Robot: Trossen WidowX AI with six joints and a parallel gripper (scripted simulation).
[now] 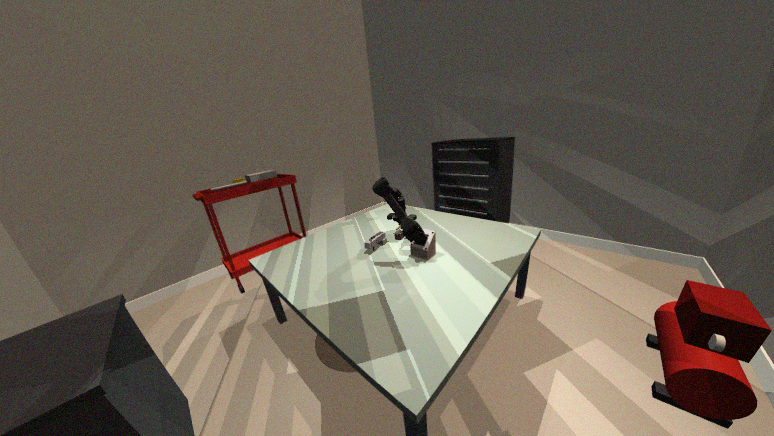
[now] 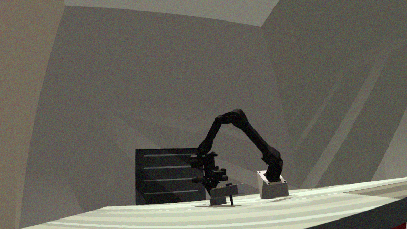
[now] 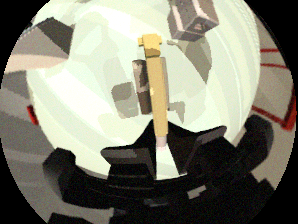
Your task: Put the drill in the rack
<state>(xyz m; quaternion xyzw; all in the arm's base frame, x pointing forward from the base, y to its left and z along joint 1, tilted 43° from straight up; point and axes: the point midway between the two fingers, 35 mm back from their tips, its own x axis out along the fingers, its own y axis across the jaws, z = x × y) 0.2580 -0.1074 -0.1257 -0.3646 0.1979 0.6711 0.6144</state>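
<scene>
The drill is 1 cm behind my gripper tip, 4 cm to the left of it and 3 cm above it. Also, from my gripper tip: blue key (1 cm ahead, 26 cm to the left, 2 cm above); rack (1 cm behind, 5 cm to the left, 2 cm below); grey fixture block (2 cm ahead, 23 cm to the left, 1 cm above).
</scene>
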